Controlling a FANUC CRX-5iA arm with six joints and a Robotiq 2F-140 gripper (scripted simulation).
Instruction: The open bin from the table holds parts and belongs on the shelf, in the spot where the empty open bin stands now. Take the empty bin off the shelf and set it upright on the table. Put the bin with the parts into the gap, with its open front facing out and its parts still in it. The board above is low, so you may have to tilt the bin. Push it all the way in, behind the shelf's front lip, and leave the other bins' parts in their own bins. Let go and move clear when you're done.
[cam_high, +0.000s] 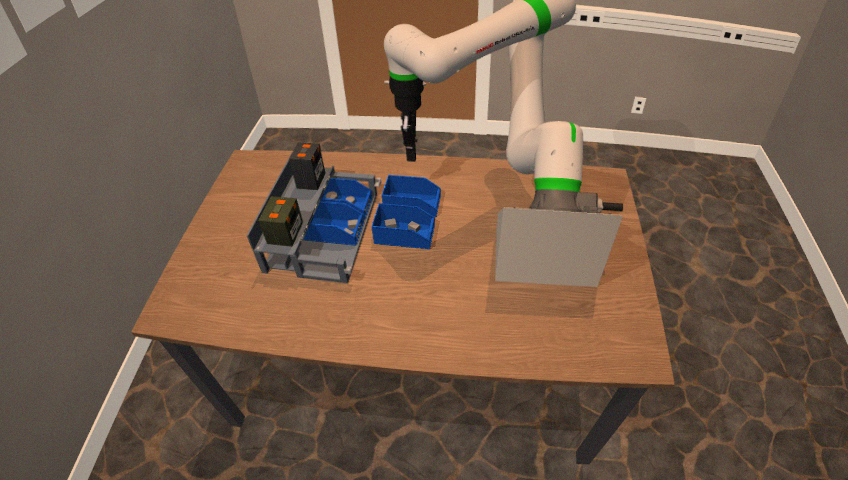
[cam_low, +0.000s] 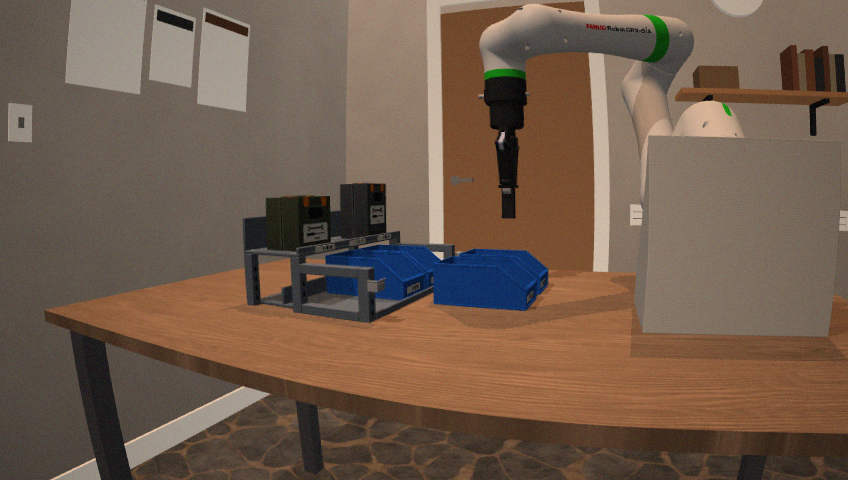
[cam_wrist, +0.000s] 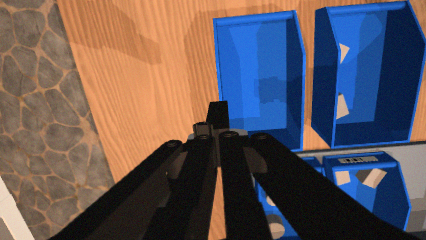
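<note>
My hand is 170 mm above the tan part, 160 mm to the right of it and 30 mm past it. Round my hand: black box (310 mm ahead, 80 mm to the left, 10 mm below); then grey shelf (250 mm ahead, 200 mm to the left, 110 mm below).
</note>
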